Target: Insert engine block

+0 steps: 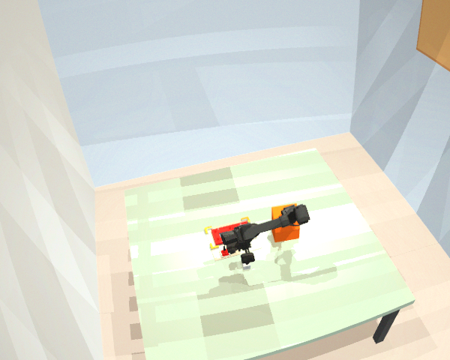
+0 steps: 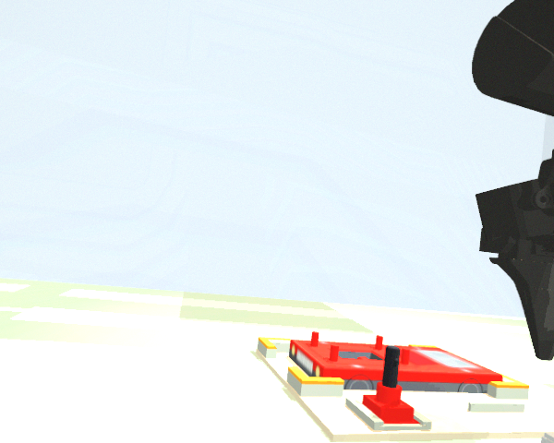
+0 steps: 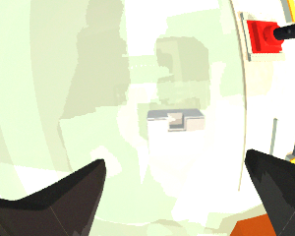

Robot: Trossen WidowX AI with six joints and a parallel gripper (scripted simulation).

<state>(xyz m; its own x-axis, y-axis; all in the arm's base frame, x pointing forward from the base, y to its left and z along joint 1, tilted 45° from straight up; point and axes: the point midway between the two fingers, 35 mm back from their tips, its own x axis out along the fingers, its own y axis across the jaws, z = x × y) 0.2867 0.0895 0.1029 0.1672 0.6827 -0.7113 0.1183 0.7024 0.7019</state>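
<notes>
The engine block lies 6 cm below my gripper tip.
</notes>
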